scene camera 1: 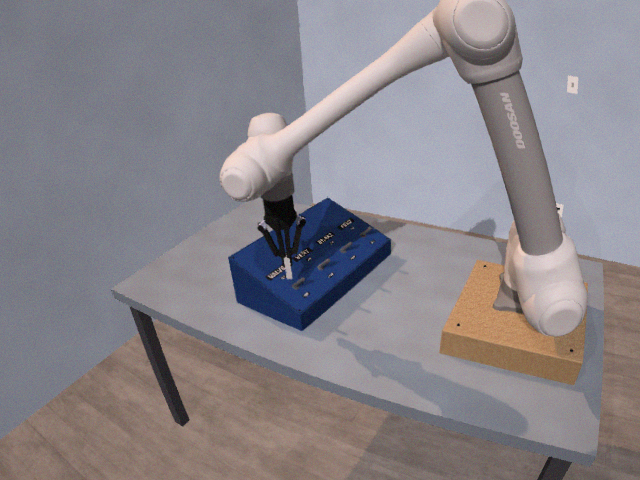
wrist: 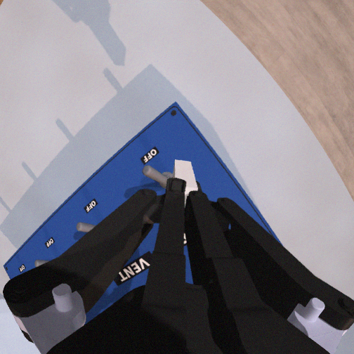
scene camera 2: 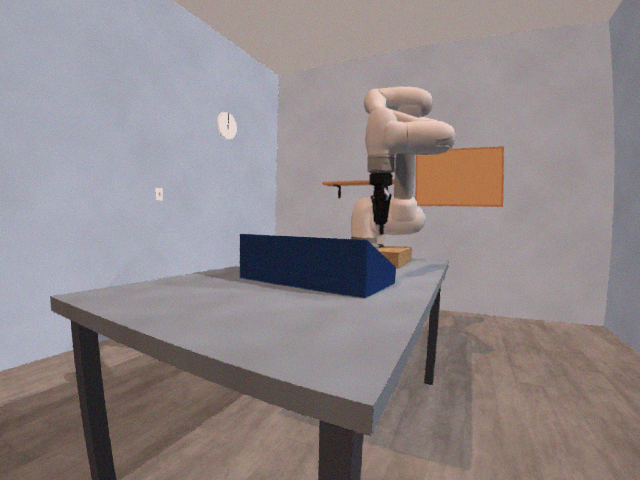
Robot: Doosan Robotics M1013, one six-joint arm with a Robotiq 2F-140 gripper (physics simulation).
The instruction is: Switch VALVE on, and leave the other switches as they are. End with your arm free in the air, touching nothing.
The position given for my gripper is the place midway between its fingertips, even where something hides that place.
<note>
In view: my gripper (scene camera 1: 289,276) and a blue switch panel (scene camera 2: 351,267).
My gripper also shows in the wrist view (wrist: 180,173) and in scene camera 2 (scene camera 2: 379,243). The blue switch panel also shows in the wrist view (wrist: 171,135).
</note>
